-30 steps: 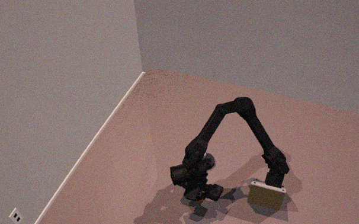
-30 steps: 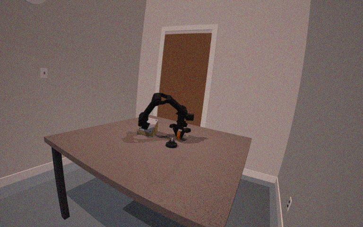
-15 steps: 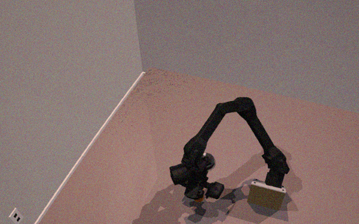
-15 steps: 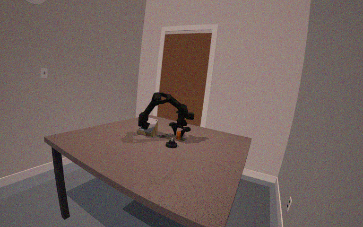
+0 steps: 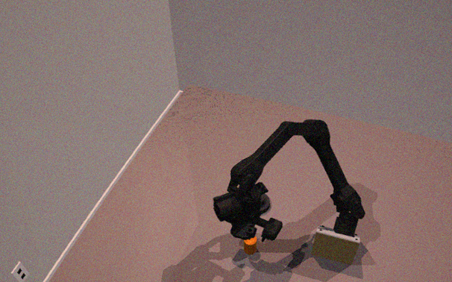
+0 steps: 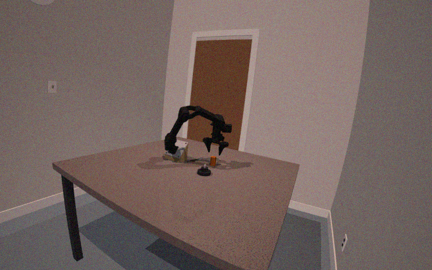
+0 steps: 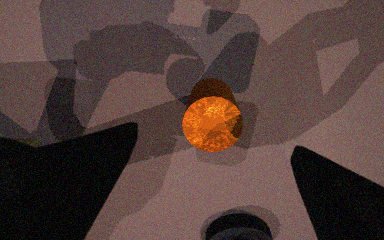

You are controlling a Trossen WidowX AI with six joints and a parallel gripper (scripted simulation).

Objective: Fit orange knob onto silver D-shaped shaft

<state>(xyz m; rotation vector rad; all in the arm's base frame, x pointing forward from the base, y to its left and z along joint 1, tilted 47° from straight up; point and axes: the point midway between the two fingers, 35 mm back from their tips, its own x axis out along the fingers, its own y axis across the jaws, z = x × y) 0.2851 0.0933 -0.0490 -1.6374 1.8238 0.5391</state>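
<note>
My gripper tip is now 40 mm above the orange knob. Round my gripper tip: round pedestal (30 mm ahead, 190 mm to the right, 50 mm below).
</note>
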